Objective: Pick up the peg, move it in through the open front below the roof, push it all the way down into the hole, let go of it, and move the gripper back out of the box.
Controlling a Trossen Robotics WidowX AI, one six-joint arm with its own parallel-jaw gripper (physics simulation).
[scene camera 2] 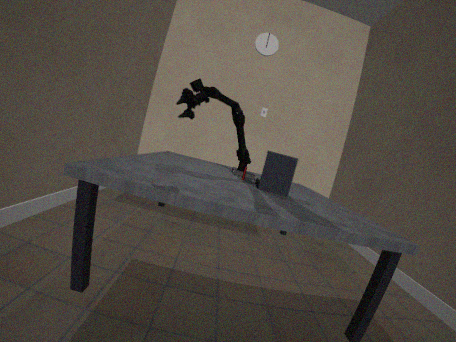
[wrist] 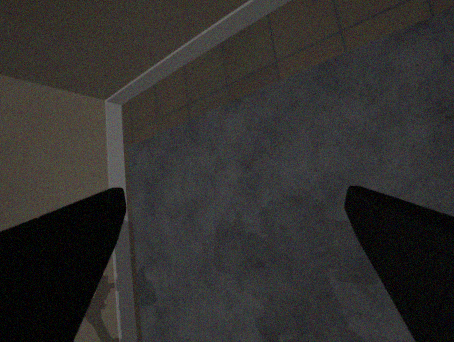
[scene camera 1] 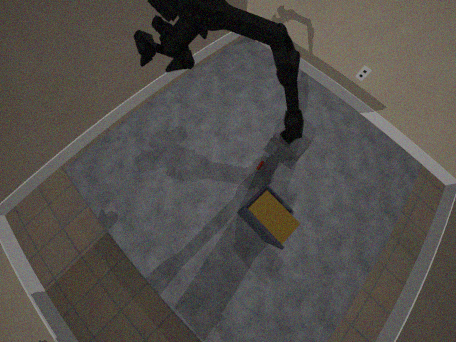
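Pixels of known places: gripper, fingertip midpoint: (scene camera 2: 177, 111) (wrist: 237, 197) (scene camera 1: 154, 68); arm's base, origin of the base link: (scene camera 2: 241, 170) (scene camera 1: 288, 135).
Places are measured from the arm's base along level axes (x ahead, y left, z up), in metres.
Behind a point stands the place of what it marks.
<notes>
A small red peg (scene camera 1: 260, 165) @(x 0.217, y 0.032, z 0.024 m) (scene camera 2: 244, 173) @(x 0.216, y 0.030, z 0.007 m) stands upright on the table, between the arm's base and the box. The box (scene camera 1: 254, 219) @(x 0.400, y 0.164, z 0.169 m) (scene camera 2: 279, 174) @(x 0.399, y 0.206, z 0.067 m) has dark blue-grey walls and a yellow roof (scene camera 1: 274, 216) @(x 0.348, y 0.195, z 0.169 m). Its hole and the space below the roof are hidden. My gripper (scene camera 1: 156, 67) @(x 0.366, y -0.407, z 0.262 m) (scene camera 2: 179, 110) @(x 0.366, y -0.407, z 0.262 m) (wrist: 237, 197) @(x 0.366, y -0.407, z 0.262 m) is open and empty, high above the table and well apart from the peg and the box. The peg and box do not show in the wrist view.
The grey table (scene camera 1: 325, 175) @(x -0.022, y 0.250, z -0.033 m) (scene camera 2: 125, 175) @(x 0.857, y -0.337, z -0.033 m) (wrist: 225, 175) @(x 0.613, y -0.437, z -0.033 m) carries the arm's base, the peg and the box. The arm's shadows fall across the table. A beige wall with a socket (scene camera 1: 363, 73) (scene camera 2: 264, 112) and a round clock (scene camera 2: 267, 44) stands behind the table.
</notes>
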